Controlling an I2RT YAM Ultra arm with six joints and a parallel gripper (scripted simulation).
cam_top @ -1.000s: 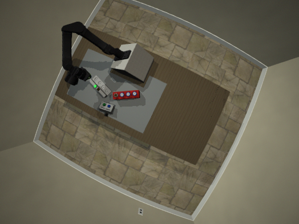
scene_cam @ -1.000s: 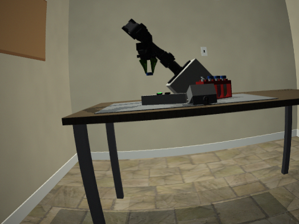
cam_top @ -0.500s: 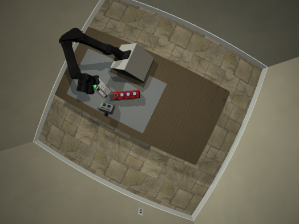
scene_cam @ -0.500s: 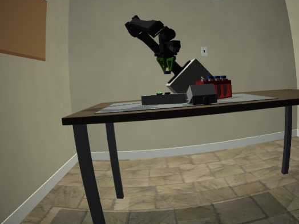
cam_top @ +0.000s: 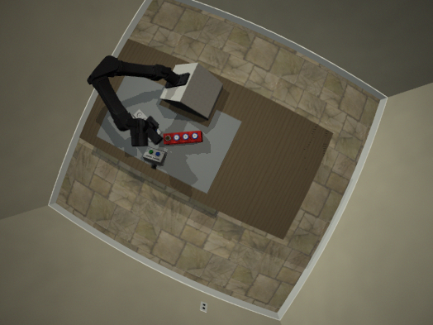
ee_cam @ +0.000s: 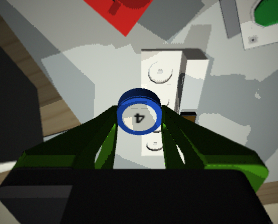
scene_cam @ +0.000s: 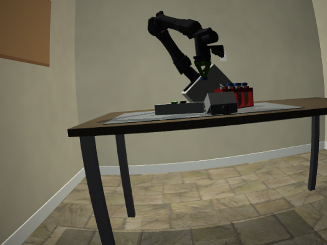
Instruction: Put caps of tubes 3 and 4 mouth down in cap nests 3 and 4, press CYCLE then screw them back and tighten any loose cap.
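Now: the cap 3 130 mm to the left of my hand, 40 mm below it and 10 mm ahead of it. Round my hand: blue key (130 mm ahead, 90 mm below, 30 mm to the left); cap 4 (10 mm below); green key (130 mm ahead, 90 mm below, 10 mm to the right).
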